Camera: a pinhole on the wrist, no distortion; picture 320 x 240 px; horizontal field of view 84.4 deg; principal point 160.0 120.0 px. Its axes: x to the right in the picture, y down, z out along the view. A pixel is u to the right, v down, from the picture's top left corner.
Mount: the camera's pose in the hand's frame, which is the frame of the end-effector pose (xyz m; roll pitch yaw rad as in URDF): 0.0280 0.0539 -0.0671 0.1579 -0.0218 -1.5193
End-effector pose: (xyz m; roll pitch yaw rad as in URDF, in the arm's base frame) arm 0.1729 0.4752 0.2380 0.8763 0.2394 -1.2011
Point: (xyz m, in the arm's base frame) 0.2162 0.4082 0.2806
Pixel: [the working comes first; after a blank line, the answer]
In the camera's frame: 0.0015 0.0520 0.0859

163.1 226.9
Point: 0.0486 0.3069 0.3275
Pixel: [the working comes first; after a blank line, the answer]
In the camera's frame: 0.0887 0.0978 0.2615

219.9 186.0
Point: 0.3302 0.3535 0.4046
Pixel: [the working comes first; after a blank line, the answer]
In the camera's frame: -0.1594 0.1242 0.1029

outside the picture
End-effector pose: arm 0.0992 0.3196 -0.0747 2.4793 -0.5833 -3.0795
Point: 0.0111 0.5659 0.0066
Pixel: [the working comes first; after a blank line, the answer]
In the camera's frame: -0.1528 0.1165 0.1871

15.9 229.9
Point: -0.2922 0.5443 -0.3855
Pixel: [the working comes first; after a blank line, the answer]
In the camera's frame: 0.1635 0.1982 0.5605

211.5 182.4
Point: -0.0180 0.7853 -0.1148
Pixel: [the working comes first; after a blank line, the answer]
In the camera's frame: -0.2571 0.1040 0.4166

51.1 164.0
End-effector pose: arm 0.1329 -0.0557 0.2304 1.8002 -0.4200 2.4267
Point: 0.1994 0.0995 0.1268
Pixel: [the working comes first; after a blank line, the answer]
In the camera's frame: 0.1340 0.0094 0.2487

255.0 126.6
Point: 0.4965 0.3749 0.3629
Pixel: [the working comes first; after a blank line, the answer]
In the camera's frame: -0.1742 0.1355 0.5789

106.9 161.3
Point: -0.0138 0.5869 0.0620
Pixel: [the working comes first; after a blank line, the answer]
In the camera's frame: 0.3575 0.4494 0.4577

outside the picture
